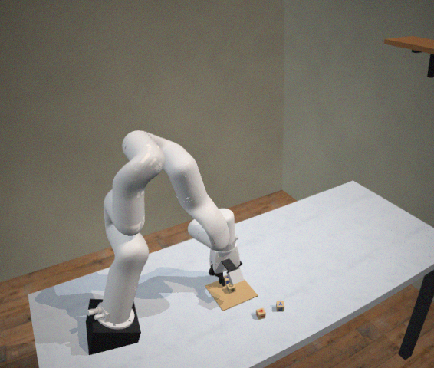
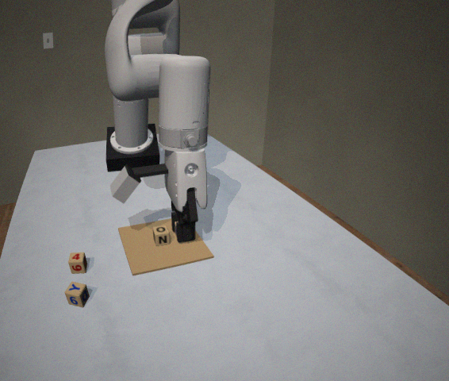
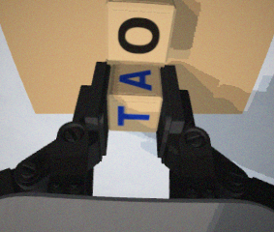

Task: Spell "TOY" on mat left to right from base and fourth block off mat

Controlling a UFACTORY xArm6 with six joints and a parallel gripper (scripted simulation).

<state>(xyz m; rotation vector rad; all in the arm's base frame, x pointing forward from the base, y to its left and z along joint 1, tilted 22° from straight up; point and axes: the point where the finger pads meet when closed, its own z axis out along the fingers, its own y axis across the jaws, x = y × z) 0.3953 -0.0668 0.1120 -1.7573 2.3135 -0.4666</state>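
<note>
The tan mat lies 4 cm to the right of my hand, 3 cm below it and 1 cm behind it. From my hand the other things lie so: Y block 22 cm to the right, 5 cm ahead, 2 cm below.
</note>
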